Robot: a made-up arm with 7 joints. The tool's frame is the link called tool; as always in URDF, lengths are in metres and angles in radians.
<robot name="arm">
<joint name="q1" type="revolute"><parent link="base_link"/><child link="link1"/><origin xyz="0.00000 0.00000 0.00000"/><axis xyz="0 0.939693 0.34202"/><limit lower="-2.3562" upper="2.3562"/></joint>
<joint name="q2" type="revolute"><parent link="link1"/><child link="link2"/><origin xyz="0.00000 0.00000 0.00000"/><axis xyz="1 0 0"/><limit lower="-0.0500" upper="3.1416"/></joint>
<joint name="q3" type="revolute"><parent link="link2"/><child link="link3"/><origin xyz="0.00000 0.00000 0.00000"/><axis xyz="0 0 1"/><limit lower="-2.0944" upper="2.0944"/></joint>
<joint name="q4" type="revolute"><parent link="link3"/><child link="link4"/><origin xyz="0.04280 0.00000 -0.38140"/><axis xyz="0 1 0"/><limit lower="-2.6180" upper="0.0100"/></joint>
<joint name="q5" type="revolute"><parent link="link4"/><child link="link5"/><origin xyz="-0.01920 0.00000 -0.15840"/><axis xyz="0 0 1"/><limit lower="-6.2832" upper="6.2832"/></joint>
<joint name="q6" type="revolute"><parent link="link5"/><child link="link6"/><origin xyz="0.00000 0.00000 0.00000"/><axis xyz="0 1 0"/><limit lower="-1.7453" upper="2.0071"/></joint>
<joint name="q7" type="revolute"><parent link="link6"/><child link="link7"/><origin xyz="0.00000 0.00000 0.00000"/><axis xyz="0 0 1"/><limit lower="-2.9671" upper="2.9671"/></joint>
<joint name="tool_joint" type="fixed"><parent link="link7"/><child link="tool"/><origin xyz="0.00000 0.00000 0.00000"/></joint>
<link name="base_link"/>
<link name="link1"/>
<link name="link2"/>
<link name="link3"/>
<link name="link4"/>
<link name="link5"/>
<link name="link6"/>
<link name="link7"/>
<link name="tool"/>
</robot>
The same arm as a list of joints. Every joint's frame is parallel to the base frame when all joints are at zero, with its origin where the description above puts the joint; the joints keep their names.
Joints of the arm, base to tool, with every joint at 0 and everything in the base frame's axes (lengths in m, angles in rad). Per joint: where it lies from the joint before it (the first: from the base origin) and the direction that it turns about. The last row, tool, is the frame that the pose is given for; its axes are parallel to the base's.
q1: offset 0 0 0 axis 0 0.9397 0.342
q2: offset 0 0 0 axis +x
q3: offset 0 0 0 axis +z
q4: offset 0.0428 0 -0.3814 axis +y
q5: offset -0.0192 0 -0.1584 axis +z
q6: offset 0 0 0 axis +y
q7: offset 0 0 0 axis +z
tool: offset 0 0 0
Joint limits (rad, base to tool): -2.3562..2.3562 -0.05..3.1416 -2.0944..2.0944 -2.618..0.01 -6.2832..6.2832 -1.7453..2.0071 -2.9671..2.9671

